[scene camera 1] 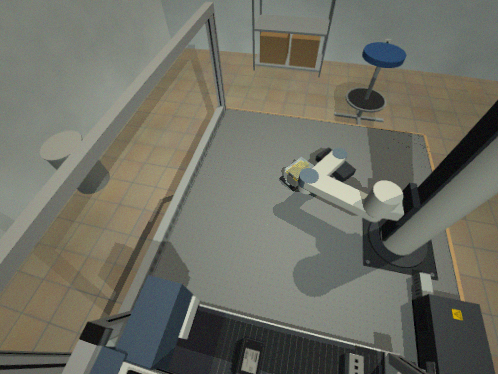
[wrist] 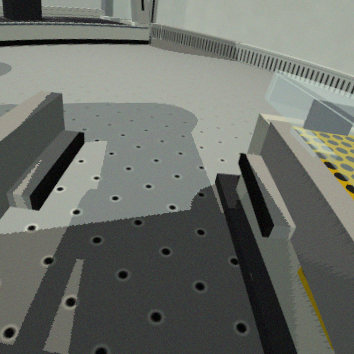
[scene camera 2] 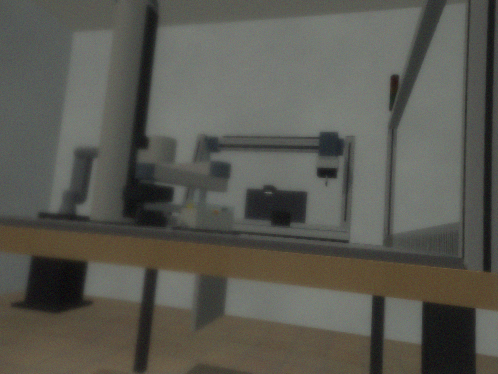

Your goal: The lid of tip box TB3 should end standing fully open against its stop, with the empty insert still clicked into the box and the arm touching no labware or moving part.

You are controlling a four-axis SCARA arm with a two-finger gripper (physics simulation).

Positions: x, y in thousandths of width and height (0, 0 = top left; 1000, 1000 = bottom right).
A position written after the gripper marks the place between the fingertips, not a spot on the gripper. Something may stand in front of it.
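Note:
Scene camera shows the gripper (scene camera 2: 397, 566); visible from the wrist too is the gripper (wrist: 465, 363).

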